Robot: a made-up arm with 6 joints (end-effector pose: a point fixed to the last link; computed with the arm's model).
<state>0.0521 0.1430 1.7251 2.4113 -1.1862 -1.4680</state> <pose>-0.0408 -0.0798 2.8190 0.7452 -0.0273 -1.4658</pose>
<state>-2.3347 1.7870 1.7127 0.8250 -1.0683 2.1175</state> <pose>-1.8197 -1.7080 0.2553 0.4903 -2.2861 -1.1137</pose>
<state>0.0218 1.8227 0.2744 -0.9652 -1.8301 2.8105</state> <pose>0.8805 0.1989 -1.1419 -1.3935 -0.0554 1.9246</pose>
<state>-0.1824 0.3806 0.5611 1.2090 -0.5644 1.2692</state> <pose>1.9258 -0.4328 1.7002 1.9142 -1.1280 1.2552</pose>
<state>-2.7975 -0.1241 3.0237 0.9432 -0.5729 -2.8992</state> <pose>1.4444 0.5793 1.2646 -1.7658 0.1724 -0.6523</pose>
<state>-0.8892 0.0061 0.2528 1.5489 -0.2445 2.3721</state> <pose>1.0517 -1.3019 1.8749 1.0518 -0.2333 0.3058</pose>
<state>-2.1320 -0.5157 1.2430 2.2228 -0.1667 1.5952</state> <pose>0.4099 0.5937 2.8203 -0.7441 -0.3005 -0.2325</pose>
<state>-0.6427 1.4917 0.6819 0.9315 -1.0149 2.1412</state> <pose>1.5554 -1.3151 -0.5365 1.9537 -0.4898 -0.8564</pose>
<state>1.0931 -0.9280 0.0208 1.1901 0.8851 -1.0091</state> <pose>-0.0101 0.3006 2.4294 -0.9454 -0.9361 0.5391</pose>
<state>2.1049 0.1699 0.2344 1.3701 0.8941 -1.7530</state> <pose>-1.0934 1.5225 1.5586 -1.5616 -0.7488 2.4693</pose>
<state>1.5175 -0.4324 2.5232 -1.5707 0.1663 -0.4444</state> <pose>-0.1682 -1.8154 1.5154 -0.7035 2.3190 -1.8447</pose>
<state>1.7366 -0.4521 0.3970 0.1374 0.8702 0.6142</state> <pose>-0.1093 0.6423 2.6084 -0.1678 -0.5259 0.3305</pose>
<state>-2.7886 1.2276 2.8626 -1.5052 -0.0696 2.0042</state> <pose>-0.7015 -0.2519 2.4080 0.3380 -0.6258 2.2563</pose>
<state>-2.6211 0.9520 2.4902 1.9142 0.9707 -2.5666</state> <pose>-0.6256 -0.5252 2.5305 -0.3637 1.4968 -1.9481</pose>
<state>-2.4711 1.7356 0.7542 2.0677 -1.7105 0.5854</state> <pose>-1.5920 -1.1102 -0.6694 -0.4211 -1.3326 -1.3410</pose>
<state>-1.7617 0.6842 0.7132 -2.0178 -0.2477 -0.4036</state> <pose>-0.3336 -2.2389 1.2879 1.0760 -0.4155 -0.0877</pose>
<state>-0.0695 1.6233 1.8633 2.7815 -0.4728 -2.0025</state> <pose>2.4039 -0.1703 1.0394 -1.0061 0.8573 -1.1848</pose>
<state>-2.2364 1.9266 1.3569 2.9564 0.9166 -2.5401</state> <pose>-1.3254 -1.7294 -0.6425 1.2730 2.1624 0.0432</pose>
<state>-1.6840 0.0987 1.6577 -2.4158 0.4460 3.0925</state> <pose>-0.0793 -0.1949 2.9365 -0.0347 0.8965 -2.7520</pose>
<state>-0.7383 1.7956 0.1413 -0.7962 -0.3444 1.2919</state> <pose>0.5657 -0.5127 -1.3034 -0.4270 2.5806 1.1835</pose>
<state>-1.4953 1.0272 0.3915 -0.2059 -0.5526 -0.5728</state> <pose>0.1418 -2.0681 -0.0411 1.5604 1.6218 -0.1819</pose>
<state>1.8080 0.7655 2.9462 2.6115 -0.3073 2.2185</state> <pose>0.0078 -0.3639 2.3525 1.0401 -1.4761 2.0748</pose>
